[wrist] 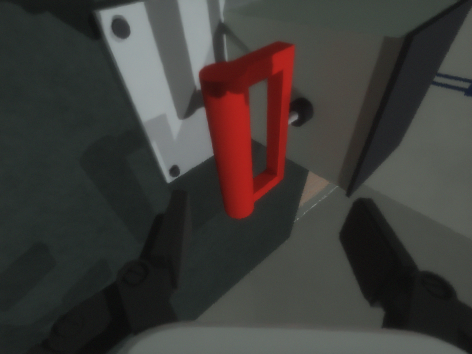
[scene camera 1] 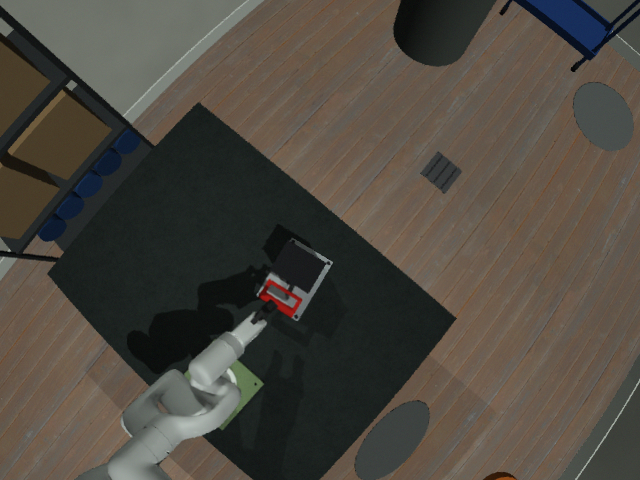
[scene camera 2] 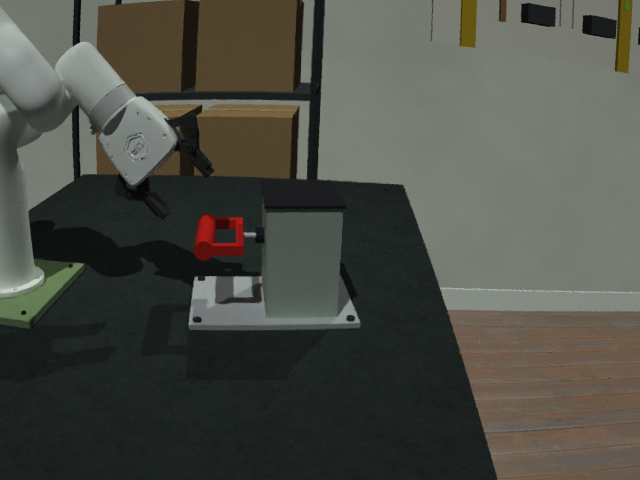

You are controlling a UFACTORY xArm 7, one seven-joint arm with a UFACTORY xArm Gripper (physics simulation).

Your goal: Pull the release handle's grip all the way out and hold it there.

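The red release handle's grip (scene camera 1: 267, 298) (scene camera 2: 205, 237) (wrist: 231, 150) is a thick bar on a rectangular red frame. A short thin rod (scene camera 2: 249, 234) (wrist: 293, 118) joins the frame to the side of a grey-green box (scene camera 2: 303, 262) (wrist: 330, 100) with a black top. The box stands on a white base plate (scene camera 1: 312, 294) (scene camera 2: 227, 322) (wrist: 131, 65). My gripper (scene camera 2: 186, 192) (wrist: 268, 213) is open and empty. In scene camera 2 it is above and to the left of the grip, tilted down toward it, not touching. In the wrist view the grip shows beyond the fingertips, between them and nearer the left finger.
The plate lies on a dark mat (scene camera 1: 196, 196) (scene camera 2: 387, 403). The arm stands on a green base plate (scene camera 1: 250, 382) (scene camera 2: 31, 310). A shelf rack with cardboard boxes (scene camera 1: 62, 134) (scene camera 2: 248, 46) is behind. A dark cylinder (scene camera 1: 439, 31) and a blue cart stand farther off.
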